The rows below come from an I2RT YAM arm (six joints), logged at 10 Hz.
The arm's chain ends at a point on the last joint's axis. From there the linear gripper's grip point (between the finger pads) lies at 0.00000 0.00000 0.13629 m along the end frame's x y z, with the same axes.
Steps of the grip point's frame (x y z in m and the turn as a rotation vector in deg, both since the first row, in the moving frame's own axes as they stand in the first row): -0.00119, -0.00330, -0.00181, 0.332, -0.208, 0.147; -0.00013, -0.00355, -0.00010, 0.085, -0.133, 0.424; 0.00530, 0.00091, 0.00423, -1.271, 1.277, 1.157; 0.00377, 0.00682, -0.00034, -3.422, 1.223, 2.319; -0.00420, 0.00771, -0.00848, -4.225, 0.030, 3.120; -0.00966, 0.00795, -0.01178, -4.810, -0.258, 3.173; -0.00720, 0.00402, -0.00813, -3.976, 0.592, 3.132; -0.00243, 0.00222, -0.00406, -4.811, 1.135, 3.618; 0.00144, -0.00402, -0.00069, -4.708, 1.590, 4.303; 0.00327, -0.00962, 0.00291, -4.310, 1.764, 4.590
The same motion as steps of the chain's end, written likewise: -0.00070, -0.00251, -0.00181, 0.332, -0.208, 0.147; 0.00019, -0.00335, -0.00010, 0.085, -0.133, 0.424; 0.00229, -0.00214, 0.00430, -1.271, 1.277, 1.157; 0.00103, -0.00137, -0.00007, -3.422, 1.223, 2.319; -0.00400, -0.00233, -0.00811, -4.225, 0.030, 3.120; -0.00873, -0.00346, -0.01130, -4.810, -0.258, 3.173; -0.00835, -0.00546, -0.00779, -3.976, 0.592, 3.132; -0.00476, -0.00929, -0.00355, -4.811, 1.135, 3.618; -0.00191, -0.01534, -0.00018, -4.708, 1.590, 4.303; -0.00051, -0.02002, 0.00336, -4.310, 1.764, 4.590
